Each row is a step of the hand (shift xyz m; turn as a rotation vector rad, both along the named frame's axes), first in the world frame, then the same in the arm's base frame.
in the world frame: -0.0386 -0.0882 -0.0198 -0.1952 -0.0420 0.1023
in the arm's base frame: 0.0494 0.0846 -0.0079 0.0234 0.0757 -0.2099
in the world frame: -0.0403 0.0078 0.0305 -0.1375 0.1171 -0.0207
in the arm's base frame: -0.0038 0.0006 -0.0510 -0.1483 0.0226 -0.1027
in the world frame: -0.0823 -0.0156 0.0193 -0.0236 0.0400 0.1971
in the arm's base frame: -0.0037 0.0446 -0.0734 0.0580 -0.1248 -0.1486
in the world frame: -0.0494 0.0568 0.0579 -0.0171 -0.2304 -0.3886
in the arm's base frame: -0.0328 -0.0386 -0.0804 -0.0117 0.3699 0.2596
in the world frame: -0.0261 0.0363 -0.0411 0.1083 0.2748 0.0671
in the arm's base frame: -0.0580 0.0178 0.0030 -0.1550 -0.2599 0.0119
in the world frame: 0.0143 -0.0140 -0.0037 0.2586 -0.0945 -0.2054
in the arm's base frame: 0.0140 0.0021 0.0146 0.0559 0.0274 0.3378
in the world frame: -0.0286 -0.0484 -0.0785 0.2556 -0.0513 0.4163
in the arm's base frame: -0.0088 0.0901 0.0335 0.3284 -0.3588 -0.0683
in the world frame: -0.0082 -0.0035 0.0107 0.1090 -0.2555 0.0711
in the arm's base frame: 0.0056 0.0005 -0.0128 0.2763 0.0444 0.0624
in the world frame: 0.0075 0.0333 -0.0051 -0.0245 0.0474 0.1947
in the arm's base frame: -0.0271 -0.0206 0.0057 0.0505 -0.1271 -0.1485
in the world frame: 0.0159 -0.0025 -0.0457 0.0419 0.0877 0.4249
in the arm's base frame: -0.0157 0.0191 0.0417 0.1530 -0.3226 -0.2500
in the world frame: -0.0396 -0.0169 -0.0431 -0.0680 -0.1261 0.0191
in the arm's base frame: -0.0202 0.0575 -0.0007 0.0901 0.1006 -0.0514
